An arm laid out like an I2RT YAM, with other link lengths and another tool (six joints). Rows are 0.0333 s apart.
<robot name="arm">
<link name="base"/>
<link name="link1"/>
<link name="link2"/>
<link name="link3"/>
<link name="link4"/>
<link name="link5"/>
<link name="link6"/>
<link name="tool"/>
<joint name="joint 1" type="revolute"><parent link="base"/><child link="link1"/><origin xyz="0.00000 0.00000 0.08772"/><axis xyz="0 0 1"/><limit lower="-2.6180" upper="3.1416"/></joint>
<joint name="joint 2" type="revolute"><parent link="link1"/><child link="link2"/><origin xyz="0.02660 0.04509 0.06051"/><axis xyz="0 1 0"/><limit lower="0.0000" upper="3.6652"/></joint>
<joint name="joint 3" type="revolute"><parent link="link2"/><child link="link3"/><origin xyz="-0.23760 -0.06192 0.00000"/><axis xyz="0 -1 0"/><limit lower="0.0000" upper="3.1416"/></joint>
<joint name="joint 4" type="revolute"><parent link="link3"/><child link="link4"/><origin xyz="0.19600 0.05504 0.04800"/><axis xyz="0 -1 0"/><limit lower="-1.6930" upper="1.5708"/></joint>
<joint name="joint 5" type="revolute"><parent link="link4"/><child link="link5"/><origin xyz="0.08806 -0.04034 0.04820"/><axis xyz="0 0 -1"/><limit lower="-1.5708" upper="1.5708"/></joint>
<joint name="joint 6" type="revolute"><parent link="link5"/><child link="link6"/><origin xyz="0.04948 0.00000 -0.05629"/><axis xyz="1 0 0"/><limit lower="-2.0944" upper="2.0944"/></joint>
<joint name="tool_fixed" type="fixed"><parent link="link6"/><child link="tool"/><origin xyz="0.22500 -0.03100 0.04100" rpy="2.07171 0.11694 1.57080"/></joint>
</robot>
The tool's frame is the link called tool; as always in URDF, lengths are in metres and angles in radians.
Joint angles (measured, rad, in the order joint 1, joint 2, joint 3, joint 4, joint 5, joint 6), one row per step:
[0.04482, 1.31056, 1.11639, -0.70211, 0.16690, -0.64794]
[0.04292, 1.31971, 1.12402, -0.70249, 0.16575, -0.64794]
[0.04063, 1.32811, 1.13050, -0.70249, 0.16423, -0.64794]
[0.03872, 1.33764, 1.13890, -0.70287, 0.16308, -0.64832]
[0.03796, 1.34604, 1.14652, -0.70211, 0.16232, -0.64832]
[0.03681, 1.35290, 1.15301, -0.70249, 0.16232, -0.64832]
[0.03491, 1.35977, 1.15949, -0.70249, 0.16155, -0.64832]
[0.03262, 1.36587, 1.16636, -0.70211, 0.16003, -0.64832]
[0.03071, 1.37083, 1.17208, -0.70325, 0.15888, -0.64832]
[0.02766, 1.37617, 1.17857, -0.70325, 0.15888, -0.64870]
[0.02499, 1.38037, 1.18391, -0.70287, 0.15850, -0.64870]
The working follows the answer.
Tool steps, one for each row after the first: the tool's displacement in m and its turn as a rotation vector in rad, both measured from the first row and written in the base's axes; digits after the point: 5 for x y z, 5 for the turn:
[0.00160, -0.00043, -0.00029, 0.00081, 0.00194, -0.00118]
[0.00302, -0.00094, -0.00073, 0.00192, 0.00391, -0.00253]
[0.00481, -0.00135, -0.00086, 0.00253, 0.00550, -0.00343]
[0.00674, -0.00140, -0.00059, 0.00312, 0.00555, -0.00372]
[0.00811, -0.00185, -0.00050, 0.00310, 0.00629, -0.00487]
[0.00956, -0.00241, -0.00036, 0.00369, 0.00670, -0.00629]
[0.01122, -0.00294, 0.00034, 0.00493, 0.00560, -0.00763]
[0.01223, -0.00343, 0.00059, 0.00582, 0.00601, -0.00883]
[0.01366, -0.00471, 0.00136, 0.00563, 0.00490, -0.01158]
[0.01493, -0.00575, 0.00216, 0.00599, 0.00338, -0.01401]

Tool pose at each row, in the base's axes (x y z in m, rotation vector in rad; rounded; the steps above come from the unrounded poses):
[0.42661, -0.02861, 0.13399, 1.22648, 2.34436, -0.41675]
[0.42821, -0.02904, 0.13370, 1.22842, 2.34576, -0.41760]
[0.42963, -0.02955, 0.13325, 1.23070, 2.34725, -0.41819]
[0.43142, -0.02997, 0.13313, 1.23219, 2.34841, -0.41894]
[0.43335, -0.03002, 0.13339, 1.23282, 2.34859, -0.41839]
[0.43472, -0.03046, 0.13348, 1.23426, 2.34860, -0.41934]
[0.43617, -0.03103, 0.13362, 1.23630, 2.34849, -0.41943]
[0.43783, -0.03156, 0.13432, 1.23844, 2.34745, -0.41770]
[0.43885, -0.03205, 0.13457, 1.24034, 2.34760, -0.41738]
[0.44027, -0.03333, 0.13535, 1.24354, 2.34513, -0.41773]
[0.44155, -0.03436, 0.13615, 1.24656, 2.34274, -0.41706]

